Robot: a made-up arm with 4 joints. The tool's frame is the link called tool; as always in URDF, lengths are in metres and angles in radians. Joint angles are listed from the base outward. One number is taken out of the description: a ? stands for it. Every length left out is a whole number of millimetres.
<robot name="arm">
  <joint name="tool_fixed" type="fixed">
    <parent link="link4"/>
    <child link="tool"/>
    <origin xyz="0.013 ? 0" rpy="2.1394 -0.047 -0.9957"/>
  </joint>
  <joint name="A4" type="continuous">
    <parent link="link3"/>
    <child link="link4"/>
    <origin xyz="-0.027 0.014 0" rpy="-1.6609 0.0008 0.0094"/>
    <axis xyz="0 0 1"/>
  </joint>
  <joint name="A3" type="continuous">
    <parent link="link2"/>
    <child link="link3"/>
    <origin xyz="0.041 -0.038 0" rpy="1.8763 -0.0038 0.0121"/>
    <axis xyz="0 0 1"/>
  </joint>
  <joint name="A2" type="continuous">
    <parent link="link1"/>
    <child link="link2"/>
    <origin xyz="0.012 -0.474 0" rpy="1.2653 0.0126 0.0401"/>
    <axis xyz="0 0 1"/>
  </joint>
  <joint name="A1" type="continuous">
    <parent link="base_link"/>
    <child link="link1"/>
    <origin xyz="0.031 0.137 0.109" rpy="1.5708 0 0"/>
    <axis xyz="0 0 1"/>
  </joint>
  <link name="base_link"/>
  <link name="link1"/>
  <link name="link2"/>
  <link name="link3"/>
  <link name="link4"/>
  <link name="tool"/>
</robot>
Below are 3 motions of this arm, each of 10 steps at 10 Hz.
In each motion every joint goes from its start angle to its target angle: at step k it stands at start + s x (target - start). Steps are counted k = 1, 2, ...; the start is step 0. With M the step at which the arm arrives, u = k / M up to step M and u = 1 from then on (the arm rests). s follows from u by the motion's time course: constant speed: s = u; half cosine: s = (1 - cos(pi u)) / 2; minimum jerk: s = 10 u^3 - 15 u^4 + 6 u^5.
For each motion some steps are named. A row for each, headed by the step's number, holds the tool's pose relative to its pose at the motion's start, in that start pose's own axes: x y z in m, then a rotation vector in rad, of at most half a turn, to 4 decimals.
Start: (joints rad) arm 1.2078 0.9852 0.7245 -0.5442
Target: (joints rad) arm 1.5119 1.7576 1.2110 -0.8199
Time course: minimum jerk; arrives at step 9
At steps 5, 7, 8, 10:
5: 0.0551 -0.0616 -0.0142 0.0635 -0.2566 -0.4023
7: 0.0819 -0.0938 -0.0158 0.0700 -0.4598 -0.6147
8: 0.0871 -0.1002 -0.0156 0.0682 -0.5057 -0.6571
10: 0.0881 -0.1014 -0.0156 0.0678 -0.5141 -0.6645

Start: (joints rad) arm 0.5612 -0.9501 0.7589 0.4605
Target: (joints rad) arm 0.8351 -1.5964 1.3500 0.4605
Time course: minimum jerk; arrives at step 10
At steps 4, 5, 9, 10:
4: -0.0109 -0.0379 -0.0121 -0.0649 0.0753 0.2638
5: -0.0175 -0.0596 -0.0178 -0.1032 0.1401 0.4124
9: -0.0359 -0.1155 -0.0285 -0.2027 0.3882 0.7920
10: -0.0363 -0.1165 -0.0286 -0.2043 0.3935 0.7983

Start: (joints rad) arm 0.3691 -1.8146 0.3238 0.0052
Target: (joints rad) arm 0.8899 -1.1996 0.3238 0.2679
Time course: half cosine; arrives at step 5
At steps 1, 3, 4, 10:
1: -0.0252 -0.0052 -0.0052 -0.0097 0.1007 -0.0484
3: -0.1730 -0.0410 -0.0076 -0.1269 0.6689 -0.3502
4: -0.2361 -0.0597 0.0062 -0.2123 0.9055 -0.4971
10: -0.2593 -0.0671 0.0138 -0.2503 0.9920 -0.5556

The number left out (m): 0.029
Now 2 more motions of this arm.
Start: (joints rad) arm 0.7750 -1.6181 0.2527 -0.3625
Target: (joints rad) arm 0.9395 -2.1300 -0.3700 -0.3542
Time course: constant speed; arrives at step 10
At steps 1, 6, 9, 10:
1: -0.0065 -0.0002 -0.0004 -0.0563 -0.0186 0.0286
6: -0.0392 -0.0014 0.0001 -0.3189 -0.1479 0.1515
9: -0.0590 -0.0021 0.0023 -0.4580 -0.2521 0.2057
10: -0.0657 -0.0023 0.0034 -0.5007 -0.2907 0.2200

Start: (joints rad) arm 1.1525 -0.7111 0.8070 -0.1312
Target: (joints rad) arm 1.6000 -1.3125 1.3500 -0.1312
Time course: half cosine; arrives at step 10
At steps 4, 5, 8, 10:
4: -0.0353 -0.0610 -0.0067 0.0297 0.0996 0.2321
5: -0.0521 -0.0878 -0.0066 0.0491 0.1636 0.3308
8: -0.0983 -0.1553 0.0028 0.1208 0.3828 0.5641
10: -0.1096 -0.1705 0.0068 0.1426 0.4444 0.6124

